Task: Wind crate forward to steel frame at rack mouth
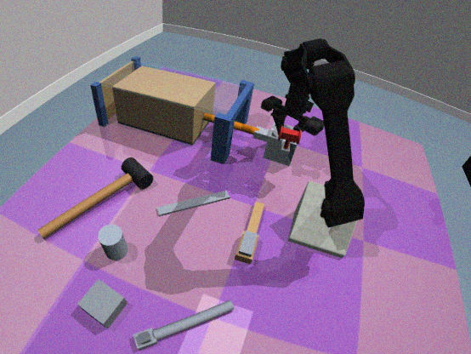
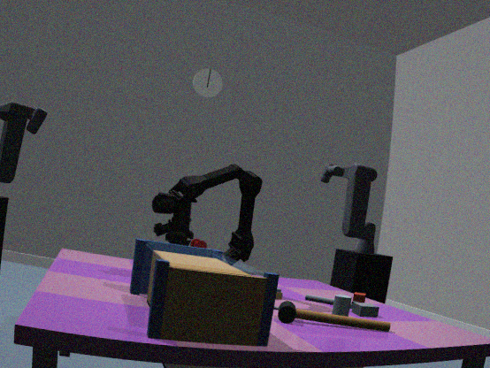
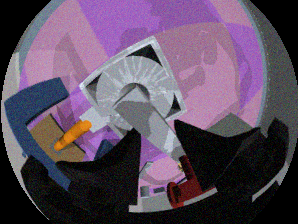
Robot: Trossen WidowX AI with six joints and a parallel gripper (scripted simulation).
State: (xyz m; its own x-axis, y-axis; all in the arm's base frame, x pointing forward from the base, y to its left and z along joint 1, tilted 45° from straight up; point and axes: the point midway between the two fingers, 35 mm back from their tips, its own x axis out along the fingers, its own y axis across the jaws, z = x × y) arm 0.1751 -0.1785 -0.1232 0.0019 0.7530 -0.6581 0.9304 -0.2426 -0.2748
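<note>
My gripper tip is 3 cm to the right of the grey crank handle and 2 cm below it. Round my gripper tip: grey winch: 1 cm behind, 5 cm to the right, 6 cm below; blue frame: 17 cm ahead, 4 cm to the right, 1 cm above; red knob: 1 cm behind, 6 cm to the left, 5 cm above.
</note>
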